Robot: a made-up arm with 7 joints.
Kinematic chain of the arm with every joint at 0, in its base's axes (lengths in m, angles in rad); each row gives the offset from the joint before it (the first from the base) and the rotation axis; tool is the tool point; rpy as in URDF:
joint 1: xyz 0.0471 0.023 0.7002 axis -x
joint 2: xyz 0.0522 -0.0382 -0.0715 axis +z
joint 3: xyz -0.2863 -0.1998 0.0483 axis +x
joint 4: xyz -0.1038 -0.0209 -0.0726 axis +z
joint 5: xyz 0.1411 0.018 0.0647 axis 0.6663 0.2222 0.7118
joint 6: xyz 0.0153 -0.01 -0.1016 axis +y
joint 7: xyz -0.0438 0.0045 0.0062 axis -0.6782 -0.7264 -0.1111
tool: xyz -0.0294 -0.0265 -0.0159 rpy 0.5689 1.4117 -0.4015
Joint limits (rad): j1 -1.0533..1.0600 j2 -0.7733..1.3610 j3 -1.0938..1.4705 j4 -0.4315..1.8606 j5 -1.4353..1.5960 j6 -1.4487..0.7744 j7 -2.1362..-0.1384
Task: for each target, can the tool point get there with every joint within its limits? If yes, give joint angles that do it. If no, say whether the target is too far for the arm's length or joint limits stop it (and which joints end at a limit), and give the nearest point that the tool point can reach.
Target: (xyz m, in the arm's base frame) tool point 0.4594 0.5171 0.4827
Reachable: no: joint limits stop it (at a limit: joint 1, joint 2, joint 6) | nearest point 0.2926 0.0461 0.3186 | short by 0.526 m
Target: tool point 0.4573 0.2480 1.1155
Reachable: no: joint limits stop it (at a limit: joint 1, joint 2, joint 3, joint 6, joint 7) | nearest point 0.3872 -0.1077 1.1002 | short by 0.363 m
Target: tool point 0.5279 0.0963 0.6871
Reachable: no: joint limits stop it (at a limit: joint 1, joint 2, joint 3, joint 6, joint 7) | nearest point 0.3922 -0.0815 0.3881 | short by 0.373 m
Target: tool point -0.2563 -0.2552 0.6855
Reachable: yes | joints 0.1139 0.4775 1.0220 0.9751 1.2585 -1.0330 -1.4909
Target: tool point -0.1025 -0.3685 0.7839
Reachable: yes | joints 0.5347 0.1604 -0.7523 0.7466 -0.7914 -1.0110 -0.6264
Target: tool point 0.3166 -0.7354 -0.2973
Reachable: no: too far | nearest point 0.2084 -0.3696 0.1838 | short by 0.614 m
